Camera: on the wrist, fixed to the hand. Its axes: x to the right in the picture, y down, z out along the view.
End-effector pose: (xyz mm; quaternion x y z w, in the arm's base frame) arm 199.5 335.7 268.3 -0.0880 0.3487 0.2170 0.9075
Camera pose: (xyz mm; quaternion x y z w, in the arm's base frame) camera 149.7 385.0 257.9 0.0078 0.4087 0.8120 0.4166
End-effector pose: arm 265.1 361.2 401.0 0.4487 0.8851 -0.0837 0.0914
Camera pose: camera 322.8 397.7 420.2 0.9177 0.3353 0.2062 0.0536
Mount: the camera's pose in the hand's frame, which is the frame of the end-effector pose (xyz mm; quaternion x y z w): -9.6 66.7 -22.0 -0.1507 0.1525 0.6851 0.6961
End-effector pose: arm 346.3 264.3 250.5 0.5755 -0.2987 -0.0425 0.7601
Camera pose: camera 330.9 309.2 303.2 0.0879 -0.4799 0.5339 0.6905
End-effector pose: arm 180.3 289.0 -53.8 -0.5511 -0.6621 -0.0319 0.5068
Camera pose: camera 244.0 295.1 -84.4 -0.9088 -0.0012 0.1412 0.3926
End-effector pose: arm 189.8 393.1 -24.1 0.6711 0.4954 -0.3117 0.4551
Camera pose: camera 249.3 403.3 13.0 0.7855 0.0015 0.2718 0.5559
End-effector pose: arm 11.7 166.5 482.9 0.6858 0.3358 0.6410 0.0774
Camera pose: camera 15.8 103.1 514.4 -0.5981 0.3209 -0.6545 0.3332
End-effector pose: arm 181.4 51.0 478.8 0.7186 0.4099 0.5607 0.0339
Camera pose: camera 199.5 -8.2 513.4 -0.6905 0.2863 -0.5849 0.3148
